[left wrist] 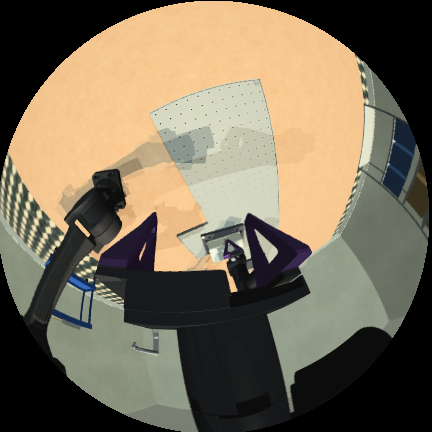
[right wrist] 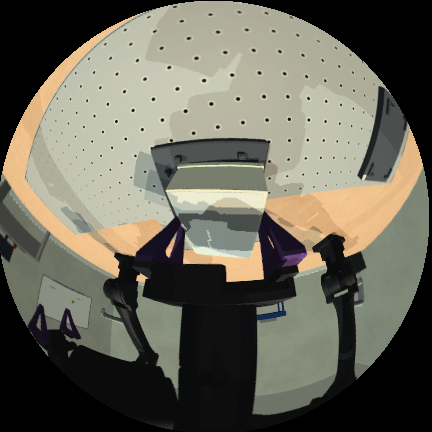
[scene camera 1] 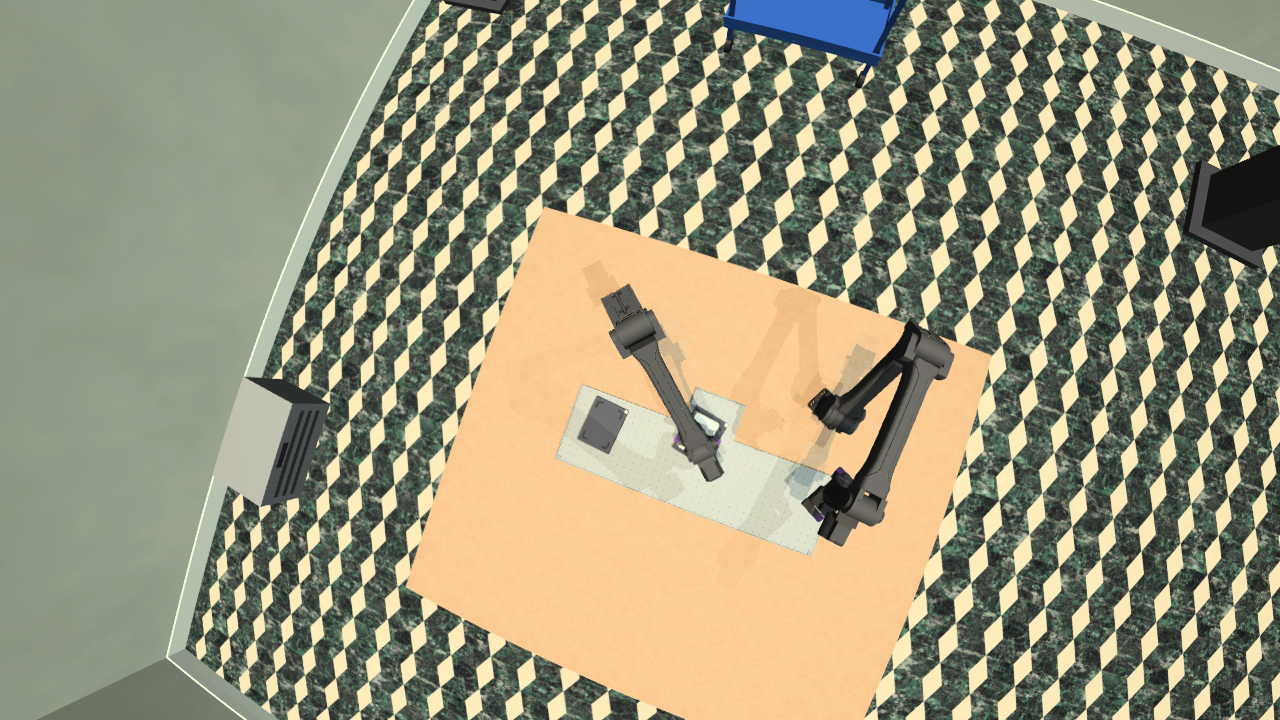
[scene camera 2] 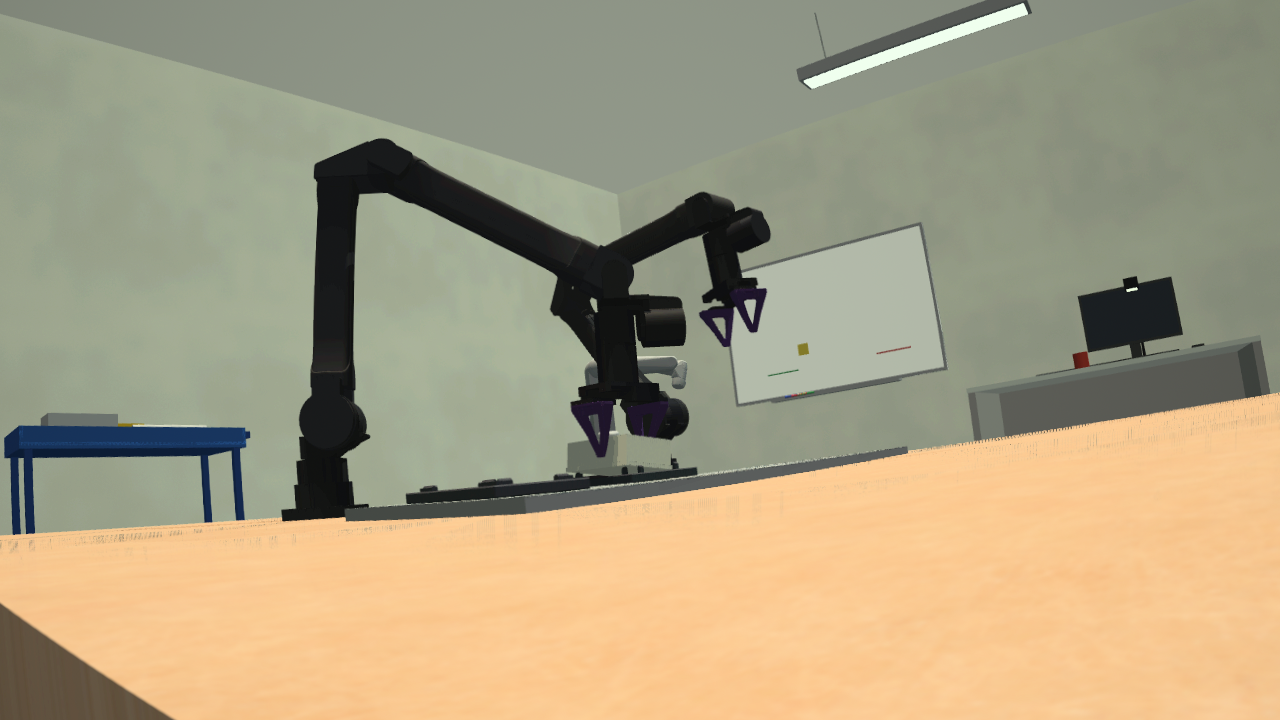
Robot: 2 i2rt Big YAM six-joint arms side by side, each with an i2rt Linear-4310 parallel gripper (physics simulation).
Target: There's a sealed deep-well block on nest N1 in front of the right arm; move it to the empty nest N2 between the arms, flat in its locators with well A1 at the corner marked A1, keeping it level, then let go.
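Places are measured from the left arm's base along level axes (x ahead, y left, z up), in centimetres.
Pixels of known places: left gripper, fingertip midpoint: point(left wrist: 202, 216) point(right wrist: 55, 306) point(scene camera 1: 820, 490) point(scene camera 2: 739, 339); right gripper, fingertip midpoint: point(left wrist: 228, 246) point(right wrist: 219, 211); left arm's base, link origin: point(left wrist: 109, 189) point(right wrist: 131, 259) point(scene camera 1: 827, 409); right arm's base, link origin: point(right wrist: 328, 242) point(scene camera 2: 326, 517).
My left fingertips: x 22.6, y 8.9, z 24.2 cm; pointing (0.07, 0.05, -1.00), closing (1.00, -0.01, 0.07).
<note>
Ahead of a thing's pixels: the offset from my left fingertips to its top centre. Level surfaces: height alone.
The sealed block @(dz -16.4, dx +15.3, dy -32.2 cm) point(scene camera 1: 707, 422) point(scene camera 2: 595, 454) point(left wrist: 218, 248) point(right wrist: 216, 200), pale with a shiny top, is held between the fingers of my right gripper point(scene camera 2: 626, 445) point(right wrist: 219, 211). It looks about level, low over the dark nest N2 @(dz -20.7, dx +15.2, dy -31.2 cm) point(right wrist: 210, 151) point(left wrist: 222, 233). Two locators show just beyond its far edge in the right wrist view; whether it touches the nest I cannot tell. The block hides most of N2, and its A1 corner cannot be made out. Nest N1 @(dz -21.1, dx +37.4, dy -55.6 cm) point(scene camera 1: 603, 424) point(right wrist: 387, 135) is bare. My left gripper point(scene camera 2: 739, 337) point(left wrist: 202, 216) is open, high and away from the block.
A pale perforated plate @(dz -22.9 cm) point(scene camera 1: 760, 497) point(left wrist: 225, 192) point(right wrist: 210, 65) lies under the nests on the orange table @(dz -24.2 cm) point(scene camera 1: 554, 555). Another dark arm point(scene camera 1: 845, 407) point(left wrist: 97, 215) stands folded near the left arm. A blue cart point(scene camera 1: 810, 26) stands beyond the table.
</note>
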